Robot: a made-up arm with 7 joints.
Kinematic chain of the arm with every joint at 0, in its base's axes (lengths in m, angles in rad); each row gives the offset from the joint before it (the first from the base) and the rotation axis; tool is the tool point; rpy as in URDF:
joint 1: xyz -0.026 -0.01 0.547 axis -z
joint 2: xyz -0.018 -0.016 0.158 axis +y
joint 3: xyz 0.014 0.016 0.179 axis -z
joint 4: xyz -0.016 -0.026 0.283 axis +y
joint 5: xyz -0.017 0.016 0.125 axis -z
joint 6: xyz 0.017 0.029 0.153 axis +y
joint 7: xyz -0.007 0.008 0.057 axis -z
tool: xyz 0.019 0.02 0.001 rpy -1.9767 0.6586 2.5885
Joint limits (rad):
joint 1: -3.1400..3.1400
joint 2: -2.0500..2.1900
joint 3: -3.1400..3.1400
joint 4: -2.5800..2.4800
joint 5: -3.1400..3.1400
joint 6: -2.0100..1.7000
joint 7: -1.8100..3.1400
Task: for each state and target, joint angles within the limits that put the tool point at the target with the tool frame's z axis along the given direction. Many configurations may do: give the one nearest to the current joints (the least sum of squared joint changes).
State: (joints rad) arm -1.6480 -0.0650 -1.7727 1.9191 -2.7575 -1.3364 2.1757
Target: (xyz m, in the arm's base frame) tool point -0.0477 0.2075 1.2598 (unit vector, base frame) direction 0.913 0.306 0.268
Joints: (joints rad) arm -0.5633 0.3853 -2.2773 1.1580 -2.5325 -1.8319 2.3268
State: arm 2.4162 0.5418 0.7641 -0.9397 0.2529 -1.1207 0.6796
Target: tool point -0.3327 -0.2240 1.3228 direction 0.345 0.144 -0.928
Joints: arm 2.9164 0.8137 0.5031 -0.7478 0.4986 -0.8916 1.2492
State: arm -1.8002 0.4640 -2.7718 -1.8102 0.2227 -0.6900 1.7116
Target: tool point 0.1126 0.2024 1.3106 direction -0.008 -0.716 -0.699
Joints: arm -1.6359 -0.1330 -2.6980 -1.1351 0.3123 -0.9268 1.4978
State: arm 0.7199 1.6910 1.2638 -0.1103 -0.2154 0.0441 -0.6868
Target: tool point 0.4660 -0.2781 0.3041 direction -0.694 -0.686 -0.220
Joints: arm 1.1065 2.1900 1.5294 -0.9508 -0.7431 0.3330 -1.1886
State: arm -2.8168 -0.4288 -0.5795 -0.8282 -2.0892 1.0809 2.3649
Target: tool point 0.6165 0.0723 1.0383 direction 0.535 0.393 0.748
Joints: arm -3.0920 -0.8742 -0.7547 -0.3467 -2.4574 1.4178 1.5337
